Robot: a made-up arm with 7 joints. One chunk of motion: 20 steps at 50 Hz.
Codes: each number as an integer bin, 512 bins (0 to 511) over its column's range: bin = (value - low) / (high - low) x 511, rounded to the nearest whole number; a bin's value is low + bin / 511 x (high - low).
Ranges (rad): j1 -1.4..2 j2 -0.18..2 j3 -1.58..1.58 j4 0..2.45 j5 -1.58..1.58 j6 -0.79..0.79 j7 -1.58..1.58
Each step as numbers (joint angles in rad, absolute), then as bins.
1 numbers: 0.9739 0.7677 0.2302 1.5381 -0.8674 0.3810 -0.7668
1 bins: 357 222 293 321 115 379 132
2 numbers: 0.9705 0.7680 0.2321 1.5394 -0.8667 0.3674 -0.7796
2 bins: 356 222 293 321 115 374 129
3 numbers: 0.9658 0.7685 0.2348 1.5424 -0.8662 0.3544 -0.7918
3 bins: 356 222 293 322 115 370 127
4 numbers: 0.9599 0.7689 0.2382 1.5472 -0.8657 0.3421 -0.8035
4 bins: 355 222 294 323 116 366 126
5 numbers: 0.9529 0.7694 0.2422 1.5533 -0.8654 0.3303 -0.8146
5 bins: 354 223 295 324 116 362 124
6 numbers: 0.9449 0.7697 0.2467 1.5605 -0.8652 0.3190 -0.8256
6 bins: 352 223 295 325 116 359 122
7 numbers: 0.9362 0.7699 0.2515 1.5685 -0.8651 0.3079 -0.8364
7 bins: 351 223 296 327 116 355 120
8 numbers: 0.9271 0.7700 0.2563 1.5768 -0.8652 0.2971 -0.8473
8 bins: 350 223 297 329 116 352 118
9 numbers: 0.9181 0.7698 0.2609 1.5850 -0.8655 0.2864 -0.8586
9 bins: 348 223 298 331 116 348 117
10 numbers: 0.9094 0.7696 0.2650 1.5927 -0.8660 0.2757 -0.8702
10 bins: 347 223 298 332 115 345 115
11 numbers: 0.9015 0.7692 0.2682 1.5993 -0.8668 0.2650 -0.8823
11 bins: 346 222 299 334 115 341 113
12 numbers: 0.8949 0.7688 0.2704 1.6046 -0.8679 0.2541 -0.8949
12 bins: 345 222 299 335 115 338 111
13 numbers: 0.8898 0.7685 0.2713 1.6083 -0.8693 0.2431 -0.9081
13 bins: 344 222 299 335 115 334 109
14 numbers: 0.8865 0.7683 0.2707 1.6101 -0.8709 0.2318 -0.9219
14 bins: 344 222 299 336 115 330 106
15 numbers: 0.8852 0.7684 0.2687 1.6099 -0.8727 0.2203 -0.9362
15 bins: 343 222 299 336 114 327 104
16 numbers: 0.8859 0.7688 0.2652 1.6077 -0.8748 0.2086 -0.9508
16 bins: 344 222 298 335 114 323 102
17 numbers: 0.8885 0.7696 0.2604 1.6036 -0.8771 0.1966 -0.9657
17 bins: 344 223 298 334 114 319 99
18 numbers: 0.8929 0.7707 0.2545 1.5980 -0.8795 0.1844 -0.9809
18 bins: 345 223 297 333 113 315 97
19 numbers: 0.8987 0.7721 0.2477 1.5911 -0.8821 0.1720 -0.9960
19 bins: 345 223 296 332 113 311 94
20 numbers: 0.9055 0.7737 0.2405 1.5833 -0.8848 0.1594 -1.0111
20 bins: 347 224 294 330 112 307 92
